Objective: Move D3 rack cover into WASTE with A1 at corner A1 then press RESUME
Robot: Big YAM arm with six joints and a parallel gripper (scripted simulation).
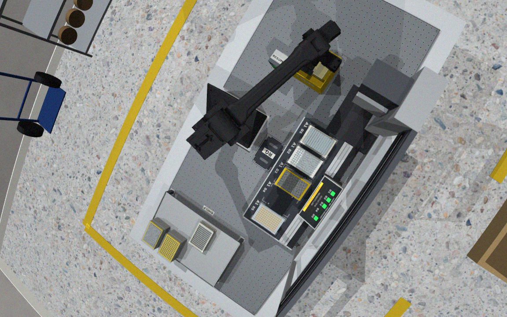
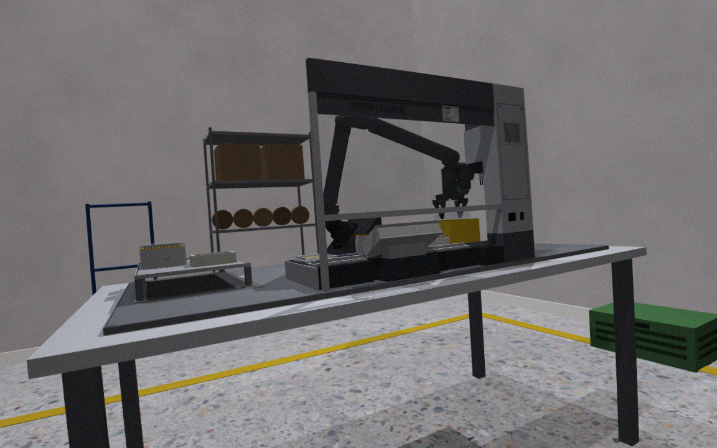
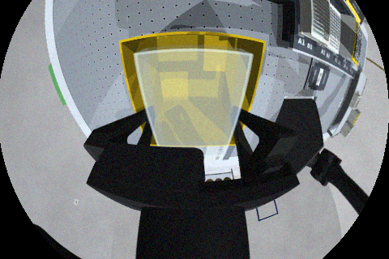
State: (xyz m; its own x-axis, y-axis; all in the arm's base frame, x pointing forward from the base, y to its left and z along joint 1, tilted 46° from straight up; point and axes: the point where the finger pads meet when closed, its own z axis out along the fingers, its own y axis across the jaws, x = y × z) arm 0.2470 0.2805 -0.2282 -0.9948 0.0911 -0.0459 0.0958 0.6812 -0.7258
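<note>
Right now the clear cover is 10 mm above my hand. From my hand the other things lie so: plate 370 mm to the right, 160 mm ahead, 90 mm below; then yellow waste bin 110 mm below; then resume box 140 mm behind, 80 mm below, 60 mm to the right.
</note>
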